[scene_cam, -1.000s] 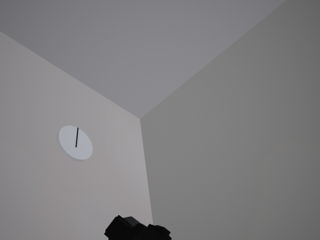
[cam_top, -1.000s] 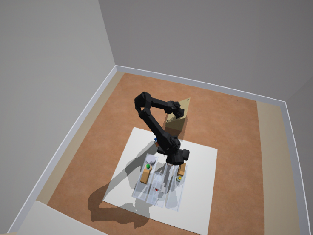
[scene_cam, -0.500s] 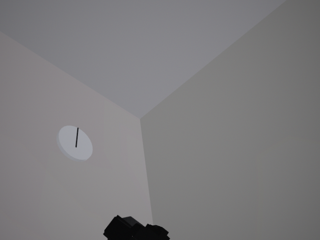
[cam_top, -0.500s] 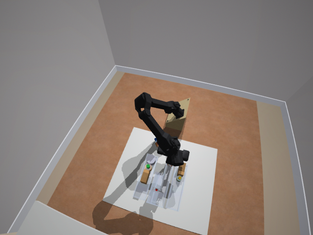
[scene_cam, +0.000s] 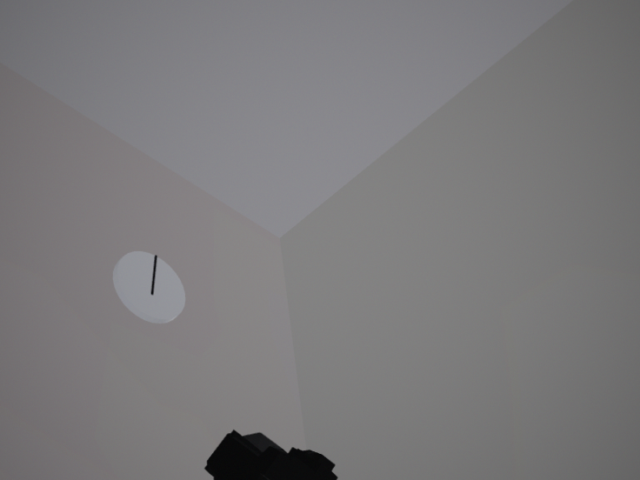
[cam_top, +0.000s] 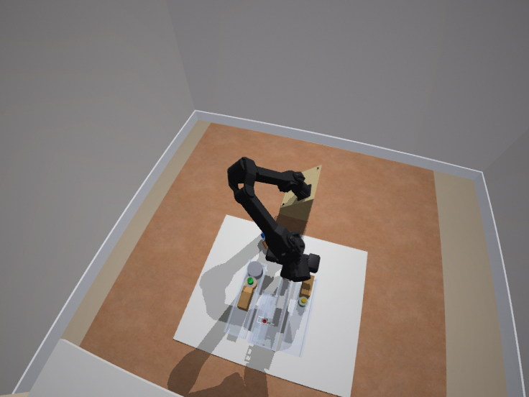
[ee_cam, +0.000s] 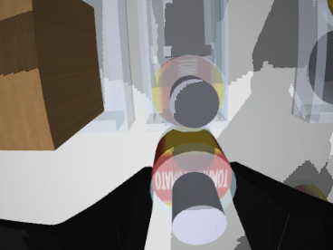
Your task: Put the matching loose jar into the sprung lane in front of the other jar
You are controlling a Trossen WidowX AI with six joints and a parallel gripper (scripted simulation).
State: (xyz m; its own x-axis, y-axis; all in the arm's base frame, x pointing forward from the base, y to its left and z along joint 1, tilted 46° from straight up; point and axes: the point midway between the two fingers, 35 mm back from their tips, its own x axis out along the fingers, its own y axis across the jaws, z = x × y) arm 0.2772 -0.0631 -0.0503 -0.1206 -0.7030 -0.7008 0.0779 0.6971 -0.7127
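The grey disc is 13 cm to the right of my gripper tip, 4 cm ahead of it and 3 cm below it. Round my gripper tip: clear lane fixture 18 cm ahead, 4 cm to the right, 4 cm below; then red mark 22 cm ahead, 6 cm to the right, 1 cm above.
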